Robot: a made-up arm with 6 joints. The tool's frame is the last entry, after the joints. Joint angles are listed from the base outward.
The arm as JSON. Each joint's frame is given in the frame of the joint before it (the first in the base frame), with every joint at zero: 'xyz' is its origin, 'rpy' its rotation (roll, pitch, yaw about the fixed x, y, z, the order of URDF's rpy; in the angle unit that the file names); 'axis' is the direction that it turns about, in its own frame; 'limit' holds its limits. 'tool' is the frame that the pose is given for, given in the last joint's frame.
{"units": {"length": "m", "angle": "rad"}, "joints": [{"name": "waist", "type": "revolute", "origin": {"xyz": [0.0, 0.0, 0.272], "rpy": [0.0, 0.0, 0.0]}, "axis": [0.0, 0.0, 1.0], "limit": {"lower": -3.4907, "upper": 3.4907}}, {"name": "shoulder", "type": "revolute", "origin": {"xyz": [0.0, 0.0, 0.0], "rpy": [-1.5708, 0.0, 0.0]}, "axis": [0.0, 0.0, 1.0], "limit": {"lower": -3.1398, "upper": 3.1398}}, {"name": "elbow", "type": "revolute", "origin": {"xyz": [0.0, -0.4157, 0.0], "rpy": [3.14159, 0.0, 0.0]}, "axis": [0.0, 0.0, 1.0], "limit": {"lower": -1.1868, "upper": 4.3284}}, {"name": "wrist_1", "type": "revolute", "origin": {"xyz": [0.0, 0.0, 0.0], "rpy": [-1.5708, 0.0, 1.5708]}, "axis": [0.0, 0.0, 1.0], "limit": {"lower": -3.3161, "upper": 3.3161}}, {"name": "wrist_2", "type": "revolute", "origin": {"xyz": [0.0, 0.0, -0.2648], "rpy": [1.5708, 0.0, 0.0]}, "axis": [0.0, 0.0, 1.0], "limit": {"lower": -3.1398, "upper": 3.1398}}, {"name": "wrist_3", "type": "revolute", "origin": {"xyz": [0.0, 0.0, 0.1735], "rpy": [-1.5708, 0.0, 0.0]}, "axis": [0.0, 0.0, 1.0], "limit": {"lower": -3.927, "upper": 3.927}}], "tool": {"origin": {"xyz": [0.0, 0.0, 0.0], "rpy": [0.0, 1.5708, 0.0]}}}
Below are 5 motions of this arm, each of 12 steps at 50 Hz.
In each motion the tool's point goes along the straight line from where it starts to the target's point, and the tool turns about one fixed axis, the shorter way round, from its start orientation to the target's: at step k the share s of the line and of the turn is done. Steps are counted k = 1, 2, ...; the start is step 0. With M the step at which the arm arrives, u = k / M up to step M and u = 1 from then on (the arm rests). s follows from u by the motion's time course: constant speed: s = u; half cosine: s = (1 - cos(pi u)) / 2; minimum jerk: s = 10 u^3 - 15 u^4 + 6 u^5.
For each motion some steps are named. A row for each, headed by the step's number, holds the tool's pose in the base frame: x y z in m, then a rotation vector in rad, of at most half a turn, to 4 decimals.
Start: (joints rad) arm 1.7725 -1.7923 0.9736 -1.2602 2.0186 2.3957
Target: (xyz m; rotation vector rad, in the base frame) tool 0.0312 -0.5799 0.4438 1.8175 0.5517 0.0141
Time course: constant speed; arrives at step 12
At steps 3, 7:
3: 0.1356 -0.5715 0.4346 1.8661 0.7268 -0.0781
7: 0.0892 -0.5752 0.4387 1.8457 0.6487 -0.0367

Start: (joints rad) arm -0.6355 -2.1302 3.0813 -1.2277 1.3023 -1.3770
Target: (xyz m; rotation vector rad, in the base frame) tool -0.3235 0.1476 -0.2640 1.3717 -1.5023 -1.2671
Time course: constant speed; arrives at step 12
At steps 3, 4, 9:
3: -0.3296 0.1660 -0.2605 1.3499 -1.5472 -1.2627
4: -0.3289 0.1639 -0.2609 1.3524 -1.5422 -1.2632
9: -0.3255 0.1537 -0.2628 1.3645 -1.5173 -1.2657

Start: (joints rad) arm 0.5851 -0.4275 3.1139 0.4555 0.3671 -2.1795
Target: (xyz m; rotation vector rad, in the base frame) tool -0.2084 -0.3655 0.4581 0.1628 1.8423 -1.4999
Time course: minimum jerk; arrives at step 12
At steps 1, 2, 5, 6, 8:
1: -0.2361 -0.3435 0.4768 0.3320 1.7606 -1.5867
2: -0.2352 -0.3442 0.4762 0.3269 1.7633 -1.5842
5: -0.2266 -0.3510 0.4704 0.2740 1.7898 -1.5578
6: -0.2223 -0.3544 0.4675 0.2479 1.8025 -1.5445
8: -0.2142 -0.3609 0.4620 0.1985 1.8259 -1.5189

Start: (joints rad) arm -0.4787 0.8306 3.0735 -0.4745 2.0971 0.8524
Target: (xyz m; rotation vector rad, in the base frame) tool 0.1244 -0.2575 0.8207 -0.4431 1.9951 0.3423
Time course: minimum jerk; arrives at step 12
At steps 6, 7, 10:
6: 0.1172 -0.2442 0.8148 -0.5314 2.0078 0.4309
7: 0.1194 -0.2483 0.8166 -0.5042 2.0044 0.4036
10: 0.1239 -0.2566 0.8203 -0.4493 1.9961 0.3486

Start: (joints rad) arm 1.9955 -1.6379 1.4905 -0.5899 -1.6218 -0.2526
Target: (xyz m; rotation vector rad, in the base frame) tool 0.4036 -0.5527 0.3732 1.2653 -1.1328 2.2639
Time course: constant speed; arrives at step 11
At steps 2, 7, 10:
2: 0.4095 -0.5575 0.3494 1.3085 -1.2367 2.1894
7: 0.4062 -0.5548 0.3626 1.2848 -1.1792 2.2314
10: 0.4043 -0.5532 0.3706 1.2702 -1.1444 2.2559

